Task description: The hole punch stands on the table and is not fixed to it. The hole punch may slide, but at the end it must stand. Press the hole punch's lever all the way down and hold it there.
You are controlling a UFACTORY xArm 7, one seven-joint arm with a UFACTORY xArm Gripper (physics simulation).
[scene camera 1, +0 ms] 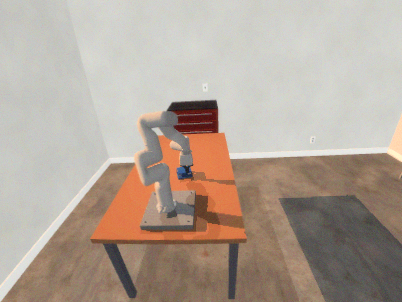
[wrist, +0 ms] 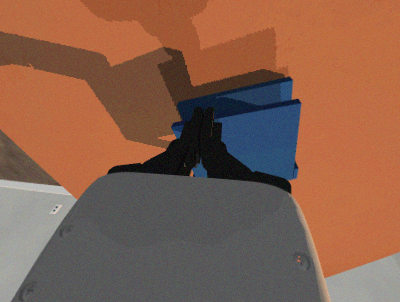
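Pixels of known places: gripper, fingertip midpoint: (scene camera 1: 187, 172) (wrist: 205, 121); arm's base at its link origin: (scene camera 1: 166, 205).
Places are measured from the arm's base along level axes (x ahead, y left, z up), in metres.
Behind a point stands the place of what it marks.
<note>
The blue hole punch (scene camera 1: 181, 173) {x 0.360, y -0.019, z 0.014 m} stands on the orange table under the arm's wrist. In the wrist view its lever (wrist: 260, 140) {x 0.388, y -0.013, z 0.019 m} is a broad flat blue plate, and a strip of its base (wrist: 272, 92) {x 0.359, y -0.004, z -0.024 m} shows beyond the lever's far edge. My gripper (scene camera 1: 187, 169) {x 0.375, y -0.066, z 0.018 m} (wrist: 205, 121) {x 0.375, y -0.066, z 0.018 m} is shut and empty, pointing down. Its black fingertips overlap the left part of the lever near the far edge and appear to touch it. The fingers hide part of the lever, and the gap between lever and base is hidden, so how far down the lever is cannot be told exactly.
The orange table (scene camera 1: 215, 210) {x 0.021, y -0.314, z -0.036 m} carries the arm's grey base plate (scene camera 1: 150, 220) {x -0.130, y 0.065, z -0.003 m} at its near end. A red drawer cabinet (scene camera 1: 200, 120) stands beyond the far edge. The arm's shadow falls across the table beside the punch. A dark mat (scene camera 1: 340, 235) lies on the floor at the right.
</note>
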